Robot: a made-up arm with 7 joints.
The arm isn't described. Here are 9 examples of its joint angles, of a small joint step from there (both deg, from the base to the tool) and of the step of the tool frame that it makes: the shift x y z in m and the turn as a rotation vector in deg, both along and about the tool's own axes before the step.
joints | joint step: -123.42 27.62 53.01 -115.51 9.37 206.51 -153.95 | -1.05 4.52 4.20 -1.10 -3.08 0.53 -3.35
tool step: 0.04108 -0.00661 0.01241 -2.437 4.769 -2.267
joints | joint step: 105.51 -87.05 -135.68 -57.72 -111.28 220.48 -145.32 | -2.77 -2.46 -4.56 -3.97 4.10 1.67 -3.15
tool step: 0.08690 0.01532 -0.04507 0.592 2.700 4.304
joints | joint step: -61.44 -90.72 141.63 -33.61 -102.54 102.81 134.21 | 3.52 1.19 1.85 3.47 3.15 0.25 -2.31
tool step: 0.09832 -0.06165 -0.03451 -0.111 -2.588 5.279
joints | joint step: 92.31 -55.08 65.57 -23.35 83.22 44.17 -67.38 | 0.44 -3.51 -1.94 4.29 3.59 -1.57 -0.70
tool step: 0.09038 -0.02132 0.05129 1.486 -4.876 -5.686
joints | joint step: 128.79 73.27 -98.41 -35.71 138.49 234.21 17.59 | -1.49 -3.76 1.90 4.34 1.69 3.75 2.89
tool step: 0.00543 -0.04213 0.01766 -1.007 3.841 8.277
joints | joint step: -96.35 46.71 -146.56 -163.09 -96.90 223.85 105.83 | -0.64 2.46 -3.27 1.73 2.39 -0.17 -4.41
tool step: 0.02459 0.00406 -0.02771 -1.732 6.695 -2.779
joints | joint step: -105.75 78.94 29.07 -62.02 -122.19 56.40 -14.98 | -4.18 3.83 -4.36 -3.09 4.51 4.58 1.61
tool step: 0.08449 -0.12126 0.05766 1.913 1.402 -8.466
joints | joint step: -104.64 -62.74 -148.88 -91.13 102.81 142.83 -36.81 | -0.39 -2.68 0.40 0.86 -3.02 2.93 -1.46
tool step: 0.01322 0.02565 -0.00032 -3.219 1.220 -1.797
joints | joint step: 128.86 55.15 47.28 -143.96 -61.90 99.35 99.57 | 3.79 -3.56 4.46 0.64 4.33 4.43 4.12
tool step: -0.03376 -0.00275 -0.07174 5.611 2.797 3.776
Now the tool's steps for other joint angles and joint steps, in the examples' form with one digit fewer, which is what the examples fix.
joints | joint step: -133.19 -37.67 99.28 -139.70 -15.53 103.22 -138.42 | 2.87 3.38 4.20 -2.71 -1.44 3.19 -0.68
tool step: 0.0645 0.0447 -0.0112 -0.87 -5.37 -7.93
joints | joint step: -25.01 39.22 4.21 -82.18 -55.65 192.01 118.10 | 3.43 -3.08 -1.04 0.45 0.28 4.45 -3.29
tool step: -0.0279 -0.0609 -0.0338 7.69 -2.50 -5.40
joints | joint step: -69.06 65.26 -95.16 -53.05 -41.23 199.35 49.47 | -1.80 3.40 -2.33 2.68 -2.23 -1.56 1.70
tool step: -0.0115 -0.0388 0.0129 0.26 -1.31 -5.19
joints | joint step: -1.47 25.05 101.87 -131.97 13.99 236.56 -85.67 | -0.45 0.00 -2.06 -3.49 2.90 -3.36 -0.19
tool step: -0.0370 -0.0174 -0.0099 5.66 -5.69 0.30
